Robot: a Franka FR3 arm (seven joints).
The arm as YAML. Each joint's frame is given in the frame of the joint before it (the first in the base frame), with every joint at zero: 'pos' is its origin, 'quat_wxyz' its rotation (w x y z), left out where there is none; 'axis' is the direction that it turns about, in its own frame. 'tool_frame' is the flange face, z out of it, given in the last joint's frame.
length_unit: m
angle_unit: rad
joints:
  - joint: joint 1
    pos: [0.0, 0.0, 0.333]
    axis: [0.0, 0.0, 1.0]
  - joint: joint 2
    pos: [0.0, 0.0, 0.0]
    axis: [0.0, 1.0, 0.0]
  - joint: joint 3
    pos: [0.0, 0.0, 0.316]
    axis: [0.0, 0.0, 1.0]
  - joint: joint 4
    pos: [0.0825, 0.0, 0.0]
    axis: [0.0, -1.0, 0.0]
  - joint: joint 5
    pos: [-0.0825, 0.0, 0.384]
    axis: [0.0, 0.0, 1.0]
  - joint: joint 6
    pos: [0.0, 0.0, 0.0]
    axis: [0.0, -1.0, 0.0]
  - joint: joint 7
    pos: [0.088, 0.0, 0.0]
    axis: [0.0, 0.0, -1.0]
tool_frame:
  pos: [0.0, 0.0, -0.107]
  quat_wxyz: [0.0, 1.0, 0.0, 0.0]
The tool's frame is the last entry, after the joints.
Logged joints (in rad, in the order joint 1, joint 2, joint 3, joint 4, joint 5, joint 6, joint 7), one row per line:
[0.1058, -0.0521, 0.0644, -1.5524, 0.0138, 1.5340, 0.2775]
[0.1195, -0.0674, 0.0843, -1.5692, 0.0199, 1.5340, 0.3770]
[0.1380, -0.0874, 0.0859, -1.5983, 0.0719, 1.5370, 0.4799]
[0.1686, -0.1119, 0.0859, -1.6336, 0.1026, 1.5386, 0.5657]
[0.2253, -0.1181, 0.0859, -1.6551, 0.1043, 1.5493, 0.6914]
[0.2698, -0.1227, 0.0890, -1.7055, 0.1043, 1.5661, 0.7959]
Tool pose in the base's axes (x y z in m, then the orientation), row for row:
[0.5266, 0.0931, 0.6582, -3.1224, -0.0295, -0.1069]
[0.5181, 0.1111, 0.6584, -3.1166, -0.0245, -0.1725]
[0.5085, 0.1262, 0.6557, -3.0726, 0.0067, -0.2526]
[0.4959, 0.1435, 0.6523, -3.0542, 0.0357, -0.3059]
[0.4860, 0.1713, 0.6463, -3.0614, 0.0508, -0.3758]
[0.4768, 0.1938, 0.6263, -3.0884, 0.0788, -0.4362]
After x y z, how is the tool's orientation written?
As angles about the fixed x, y, z axes (roll, pitch, yaw), in radians.
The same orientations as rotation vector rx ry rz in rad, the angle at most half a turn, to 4 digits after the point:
[-3.1192, 0.1664, -0.0476]
[-3.1070, 0.2682, -0.0414]
[-3.0478, 0.3874, -0.0031]
[-3.0136, 0.4670, 0.0335]
[-2.9986, 0.5733, 0.0533]
[-2.9976, 0.6676, 0.1005]

